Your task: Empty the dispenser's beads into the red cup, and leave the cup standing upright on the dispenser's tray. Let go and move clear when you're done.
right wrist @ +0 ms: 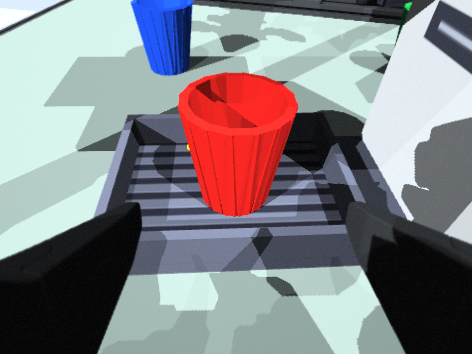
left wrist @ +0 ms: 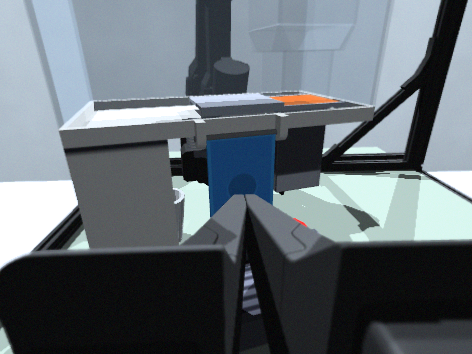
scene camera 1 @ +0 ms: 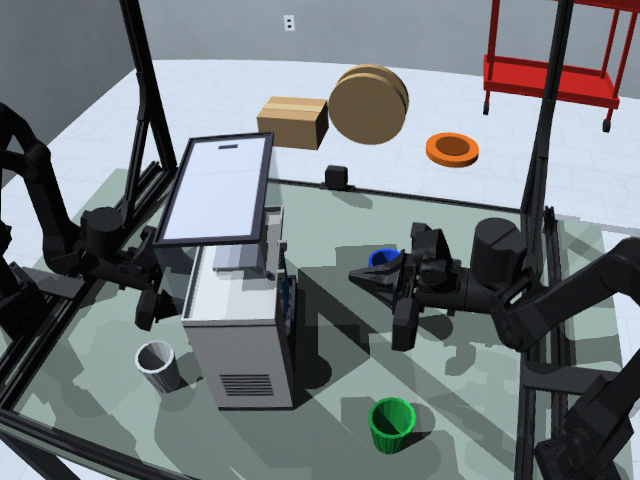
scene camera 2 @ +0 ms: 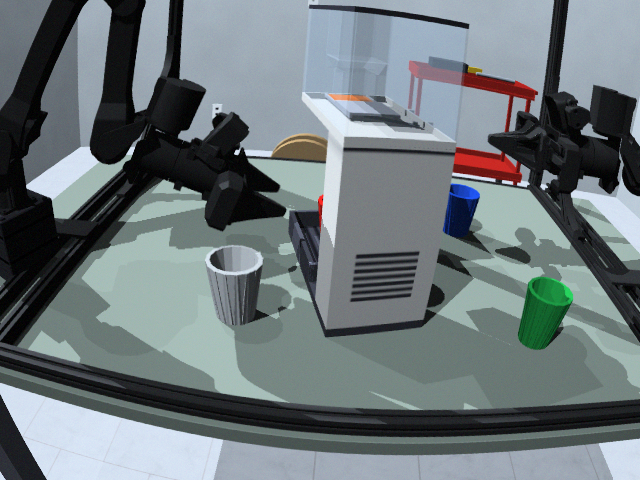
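Seen in the pictures: left gripper, fingertip midpoint: [left wrist: 243,205] [scene camera 1: 348,275] [scene camera 2: 488,139]; right gripper, fingertip midpoint: [right wrist: 245,213] [scene camera 2: 282,200]; left arm's base, link origin: [scene camera 1: 581,464]; right arm's base, link origin: [scene camera 1: 3,285] [scene camera 2: 11,203].
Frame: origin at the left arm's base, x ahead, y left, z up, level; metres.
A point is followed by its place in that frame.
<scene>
The red cup [right wrist: 238,170] {x 0.455, y -0.391, z 0.012 m} [scene camera 2: 321,209] {x 0.458, y -0.383, z 0.031 m} [left wrist: 299,222] stands upright on the dispenser's dark slatted tray [right wrist: 210,250] {x 0.481, y -0.411, z -0.023 m} [scene camera 2: 298,235] {x 0.483, y -0.398, z -0.012 m}. The right wrist view does not show its bottom inside. A small yellow bead [right wrist: 188,147] {x 0.377, y -0.416, z -0.032 m} shows on the tray beside it. The white dispenser [scene camera 1: 237,361] {x 0.450, y -0.211, z 0.093 m} [scene camera 2: 382,206] {x 0.461, y -0.212, z 0.112 m} [left wrist: 120,195] {x 0.384, y -0.228, z 0.138 m} stands upright, its blue paddle [left wrist: 240,160] {x 0.369, y -0.310, z 0.154 m} hanging down; I see no beads in its clear hopper [scene camera 2: 336,56] {x 0.499, y -0.270, z 0.257 m}. My right gripper [scene camera 2: 282,198] {x 0.508, y -0.400, z 0.041 m} [right wrist: 245,213] {x 0.508, y -0.400, z 0.041 m} is open and empty, back from the cup. My left gripper [scene camera 1: 351,274] {x 0.284, y -0.271, z 0.169 m} [scene camera 2: 491,138] {x 0.284, y -0.271, z 0.169 m} [left wrist: 243,205] {x 0.284, y -0.271, z 0.169 m} is shut and empty, apart from the paddle.
A white cup [scene camera 1: 157,366] {x 0.607, y -0.303, z -0.025 m} [scene camera 2: 235,289] {x 0.600, y -0.255, z 0.007 m} stands near the dispenser's left side in the scene views. A blue cup [scene camera 2: 461,209] {x 0.208, y -0.399, z 0.006 m} [right wrist: 167,40] {x 0.222, y -0.424, z -0.004 m} stands behind it to the right, below my left gripper. A green cup [scene camera 1: 391,426] {x 0.245, y -0.142, z -0.035 m} [scene camera 2: 543,315] {x 0.274, y -0.106, z 0.008 m} stands at the front right.
</scene>
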